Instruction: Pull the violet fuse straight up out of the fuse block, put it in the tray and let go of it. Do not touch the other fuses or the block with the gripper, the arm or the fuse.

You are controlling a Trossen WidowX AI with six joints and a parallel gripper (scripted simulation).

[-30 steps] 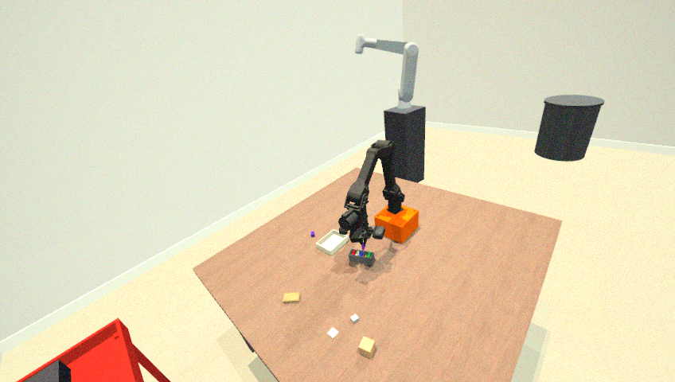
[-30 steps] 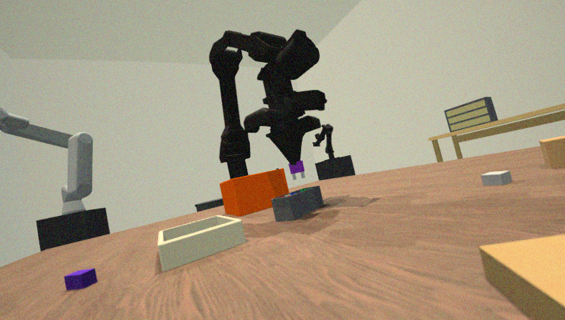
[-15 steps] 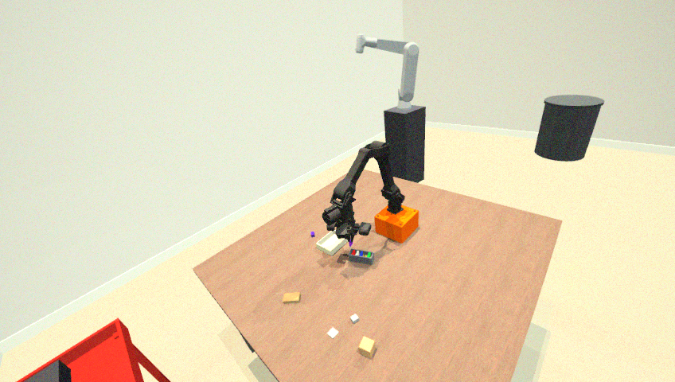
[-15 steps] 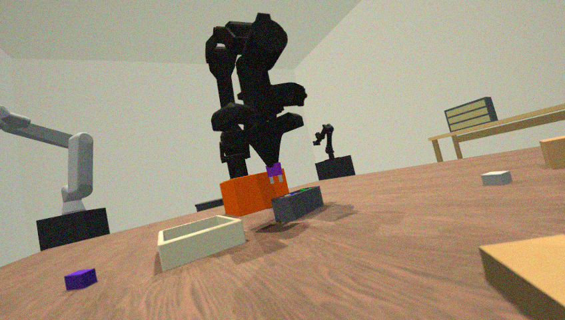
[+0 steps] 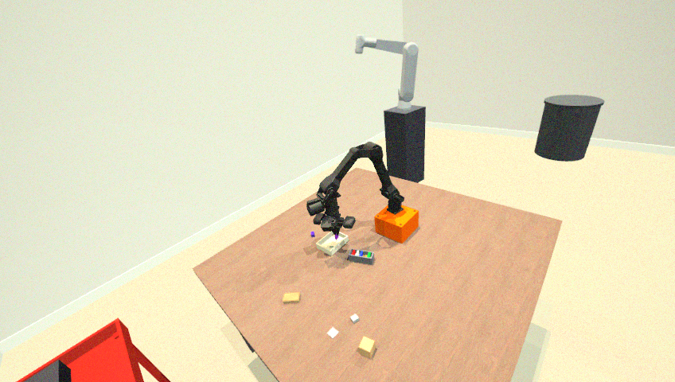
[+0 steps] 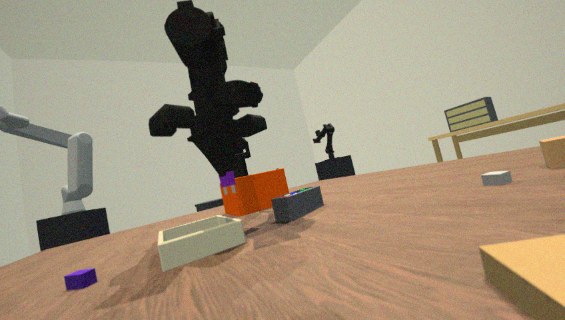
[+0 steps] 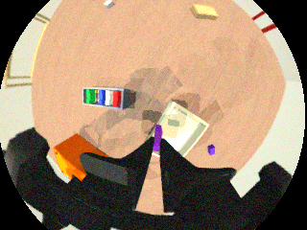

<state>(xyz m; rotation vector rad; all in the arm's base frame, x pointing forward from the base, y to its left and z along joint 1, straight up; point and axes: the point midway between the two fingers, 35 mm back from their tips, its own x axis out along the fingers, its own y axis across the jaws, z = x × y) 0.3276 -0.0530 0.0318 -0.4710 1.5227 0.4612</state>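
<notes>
The cream tray lies 9 cm below my gripper tip and 6 cm to the right of it.
</notes>
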